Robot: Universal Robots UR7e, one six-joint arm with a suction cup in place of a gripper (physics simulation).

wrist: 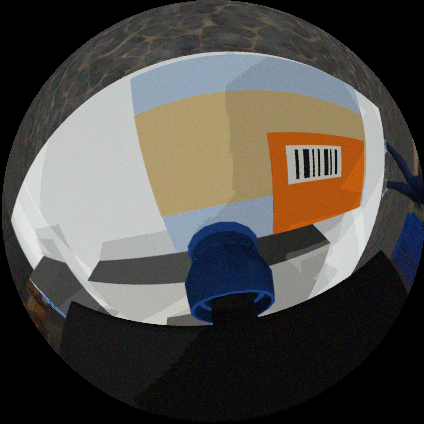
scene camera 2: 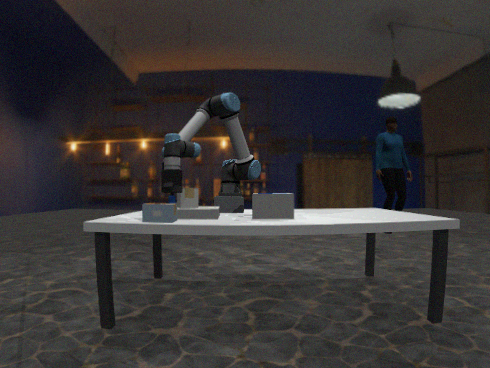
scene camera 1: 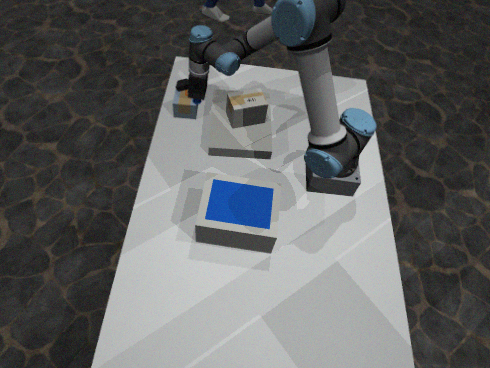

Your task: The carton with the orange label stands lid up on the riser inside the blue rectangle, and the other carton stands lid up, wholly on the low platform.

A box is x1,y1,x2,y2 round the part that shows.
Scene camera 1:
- riser with blue rectangle: [195,172,281,252], on the table
